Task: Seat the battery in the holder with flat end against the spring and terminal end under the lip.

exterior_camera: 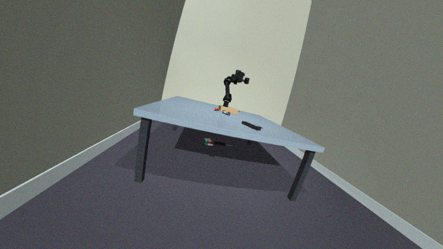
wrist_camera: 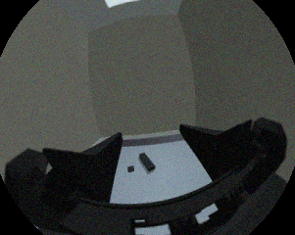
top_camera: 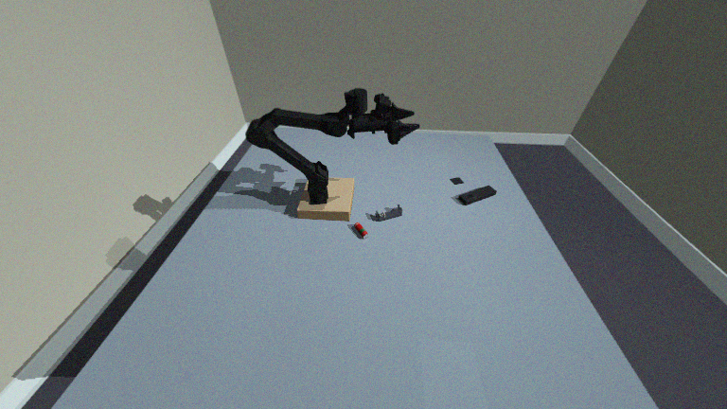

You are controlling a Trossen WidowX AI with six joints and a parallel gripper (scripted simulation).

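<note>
The battery is 19 cm behind my gripper tip, 13 cm to the right of it and 36 cm below it. The rest, counted from my gripper tip: black remote (31 cm ahead, 2 cm to the left, 36 cm below); battery door (27 cm ahead, 13 cm to the left, 37 cm below).
</note>
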